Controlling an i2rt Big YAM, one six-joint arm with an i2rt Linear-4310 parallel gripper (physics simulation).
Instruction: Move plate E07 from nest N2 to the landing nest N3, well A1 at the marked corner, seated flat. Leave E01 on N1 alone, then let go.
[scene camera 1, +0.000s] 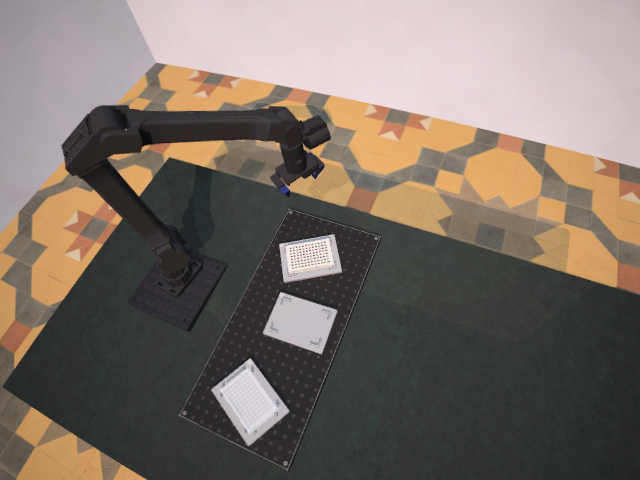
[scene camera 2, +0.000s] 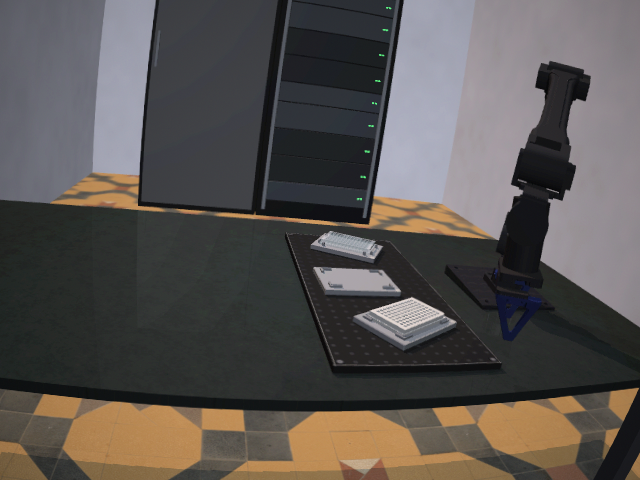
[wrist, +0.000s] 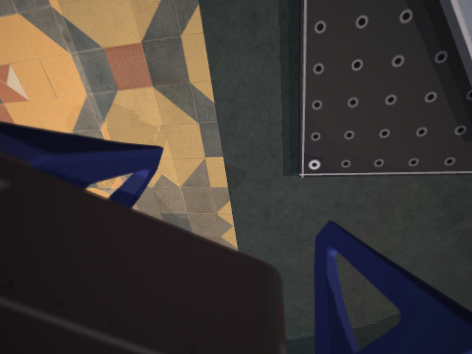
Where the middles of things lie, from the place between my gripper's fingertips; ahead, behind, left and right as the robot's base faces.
Right now my hand is 190 mm short of the nest (scene camera 1: 302, 323), 330 mm to the left of it and 80 mm above it.
